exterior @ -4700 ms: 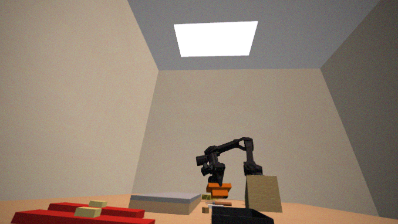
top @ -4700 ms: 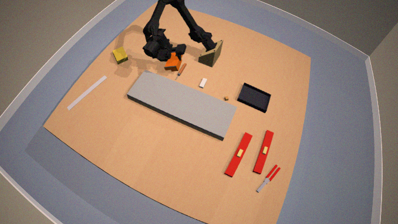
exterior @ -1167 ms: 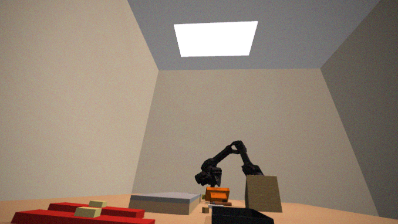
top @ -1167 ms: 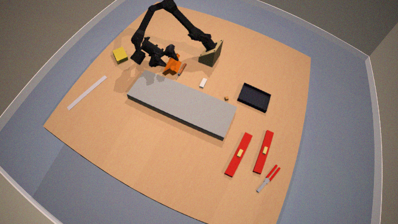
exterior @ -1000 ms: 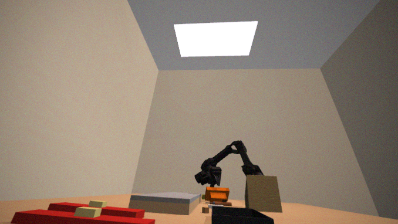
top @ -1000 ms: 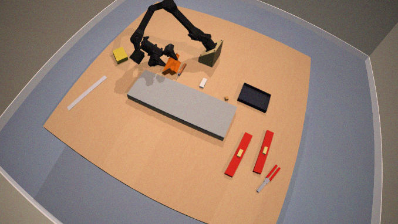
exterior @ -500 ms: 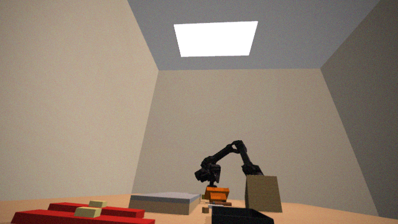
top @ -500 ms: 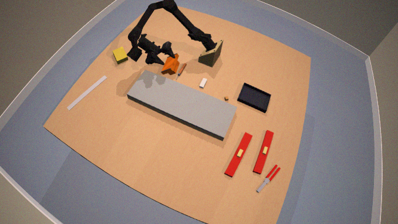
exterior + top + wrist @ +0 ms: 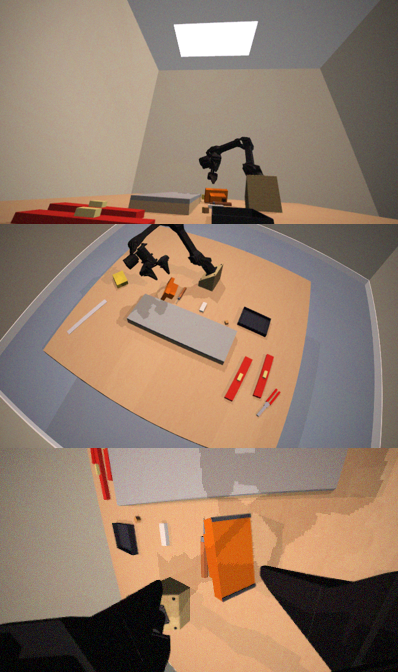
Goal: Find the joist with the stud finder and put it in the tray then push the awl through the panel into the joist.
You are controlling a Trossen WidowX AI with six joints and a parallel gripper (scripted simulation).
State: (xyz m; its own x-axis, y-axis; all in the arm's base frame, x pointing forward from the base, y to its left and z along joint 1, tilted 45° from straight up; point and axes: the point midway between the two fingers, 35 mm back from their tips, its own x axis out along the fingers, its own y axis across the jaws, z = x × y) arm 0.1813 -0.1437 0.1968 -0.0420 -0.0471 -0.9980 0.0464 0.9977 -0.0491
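Now: the orange stud finder 110 mm below my gripper tip, 50 mm to the left of it and 20 mm behind it. The rest, counted from my gripper tip: white block 240 mm to the left, 120 mm below, 30 mm ahead; square indicator 110 mm below, 60 mm to the left, 40 mm behind; awl 120 mm below, 100 mm to the left, 10 mm ahead.
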